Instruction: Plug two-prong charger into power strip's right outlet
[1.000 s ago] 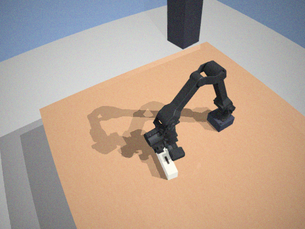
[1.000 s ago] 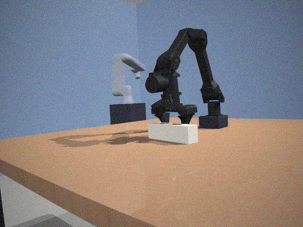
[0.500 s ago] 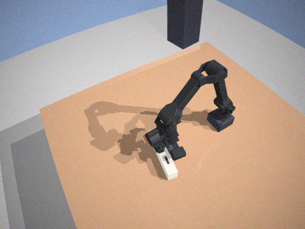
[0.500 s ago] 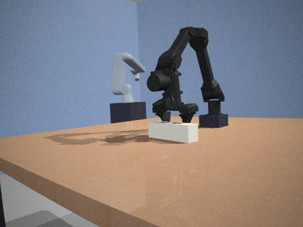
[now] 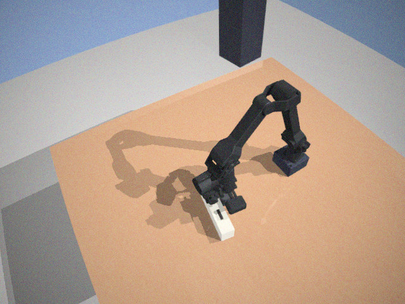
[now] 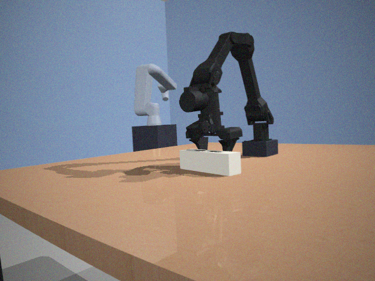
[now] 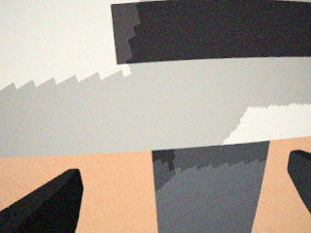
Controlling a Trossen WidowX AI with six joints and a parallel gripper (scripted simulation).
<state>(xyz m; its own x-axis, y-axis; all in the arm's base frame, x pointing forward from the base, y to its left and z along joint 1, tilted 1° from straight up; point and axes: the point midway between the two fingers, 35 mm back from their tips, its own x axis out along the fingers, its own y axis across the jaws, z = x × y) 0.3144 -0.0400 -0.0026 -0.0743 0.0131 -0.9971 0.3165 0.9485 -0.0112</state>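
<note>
Right now the two-prong charger is 20 mm ahead of my gripper tip, 10 mm to the right of it and 10 mm above it.
</note>
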